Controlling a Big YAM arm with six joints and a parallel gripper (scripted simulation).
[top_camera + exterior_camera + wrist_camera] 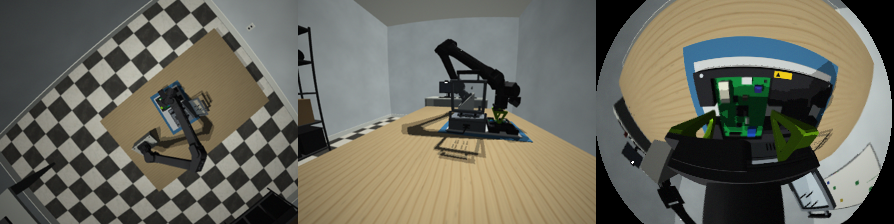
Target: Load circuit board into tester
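The green circuit board is 1 cm below my hand. Round my hand: tester plate: 5 cm ahead, 17 cm to the right, 4 cm above; then clear lid: 17 cm ahead, 18 cm to the right, 16 cm above.
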